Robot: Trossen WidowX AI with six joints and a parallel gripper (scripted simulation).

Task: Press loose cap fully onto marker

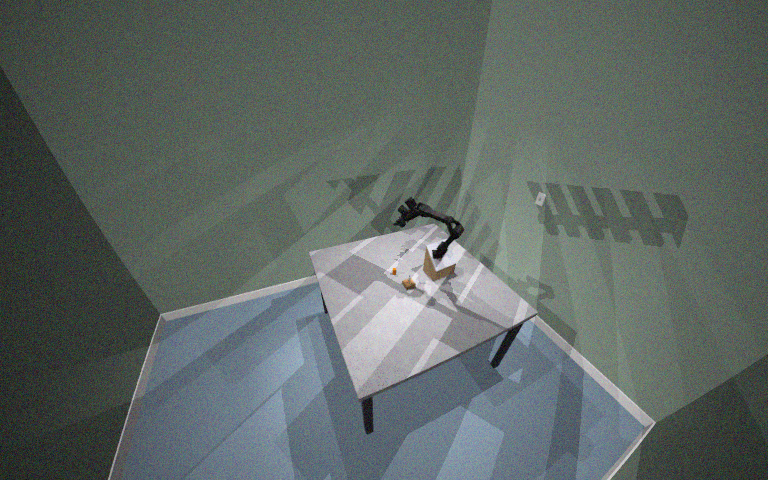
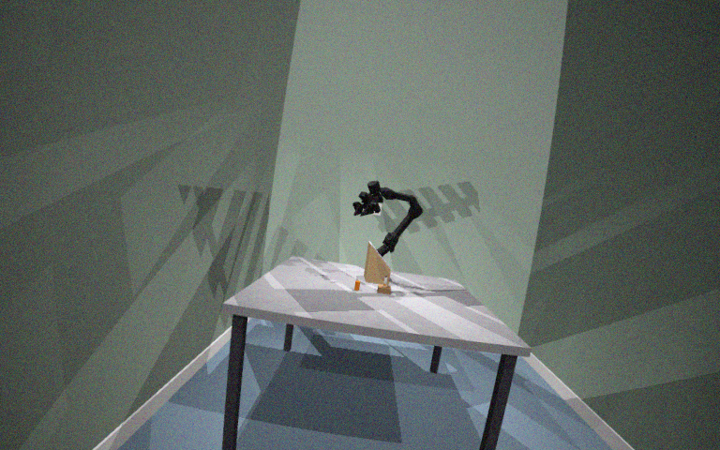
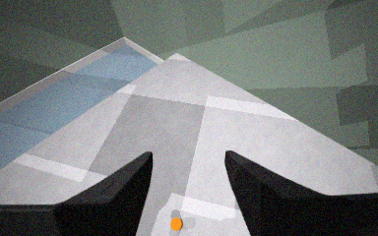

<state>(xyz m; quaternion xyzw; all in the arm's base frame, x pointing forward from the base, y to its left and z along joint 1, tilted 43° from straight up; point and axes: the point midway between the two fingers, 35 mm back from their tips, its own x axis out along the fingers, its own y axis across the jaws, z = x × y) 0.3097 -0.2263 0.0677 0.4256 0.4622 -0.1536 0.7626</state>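
The orange cap lies 390 mm below my gripper tip, 60 mm to the left of it and 10 mm ahead of it. Also, from my gripper tip: holder block (400 mm below, 210 mm to the left, 50 mm behind).
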